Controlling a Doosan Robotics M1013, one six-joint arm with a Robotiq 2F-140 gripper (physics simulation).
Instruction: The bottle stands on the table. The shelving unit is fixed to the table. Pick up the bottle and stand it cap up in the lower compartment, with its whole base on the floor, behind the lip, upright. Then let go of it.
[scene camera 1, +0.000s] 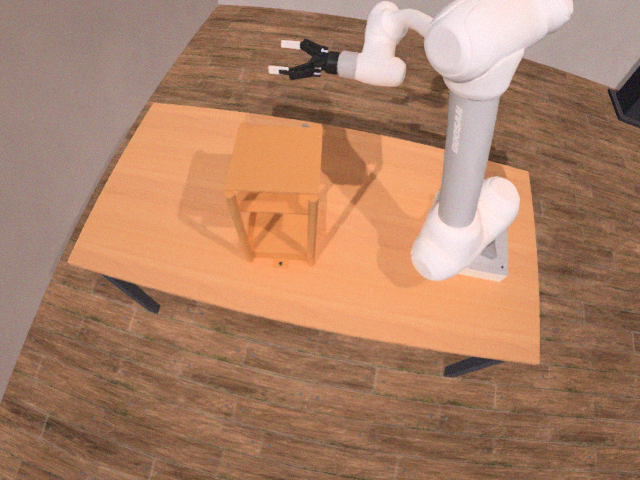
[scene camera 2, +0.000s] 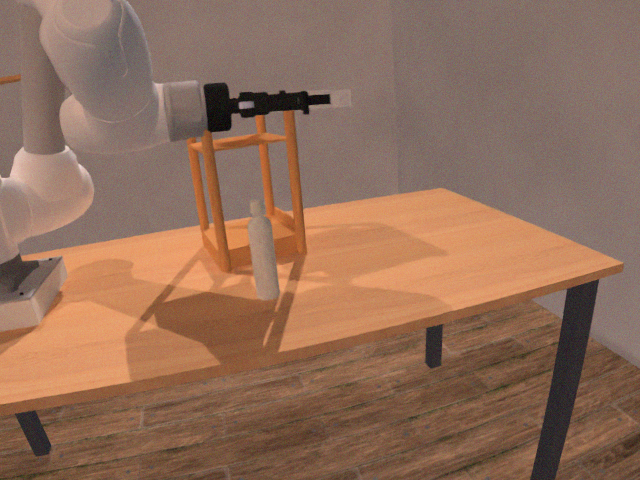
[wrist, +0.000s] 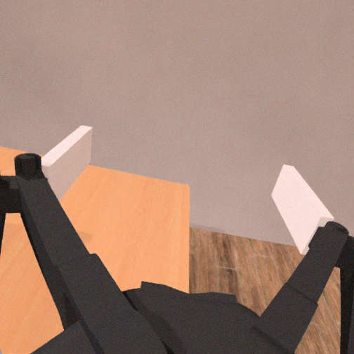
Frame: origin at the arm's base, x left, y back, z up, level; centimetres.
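Where they show: gripper, fingertip midpoint: (scene camera 1: 275, 56) (scene camera 2: 335, 98).
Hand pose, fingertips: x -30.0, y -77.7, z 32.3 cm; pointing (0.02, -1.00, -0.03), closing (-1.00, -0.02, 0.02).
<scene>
Each offset is from my fingertips to the top centre of the thing. Level surfaces: height alone.
The pale grey-green bottle @[dx +12.5, dy +13.6, dz -18.5 cm] (scene camera 2: 264, 260) stands upright on the table, cap up, beside the shelving unit @[dx +42.6, dy +13.6, dz +0.9 cm] (scene camera 1: 276, 160) (scene camera 2: 217, 206) on the side facing scene camera 2. In scene camera 1 the unit's top hides most of it; a small grey bit, probably its cap @[dx +12.5, dy +13.6, dz -18.5 cm] (scene camera 1: 305, 125), shows at the top's far edge. The unit stands upright, with a low floor board between its posts. My gripper (scene camera 1: 284, 57) (scene camera 2: 341, 98) (wrist: 186, 162) is open and empty. It points level, high above the bottle and beyond the table's edge in scene camera 1. The bottle does not show in the wrist view.
The table @[dz -38.9 cm] (scene camera 1: 387, 310) (scene camera 2: 465, 248) (wrist: 145, 210) carries the unit and my arm's base (scene camera 1: 488, 266) (scene camera 2: 31, 304). The unit's posts and top board stand tall near the gripper's side. Arm and unit shadows fall around the bottle. A wall rises beyond the table.
</scene>
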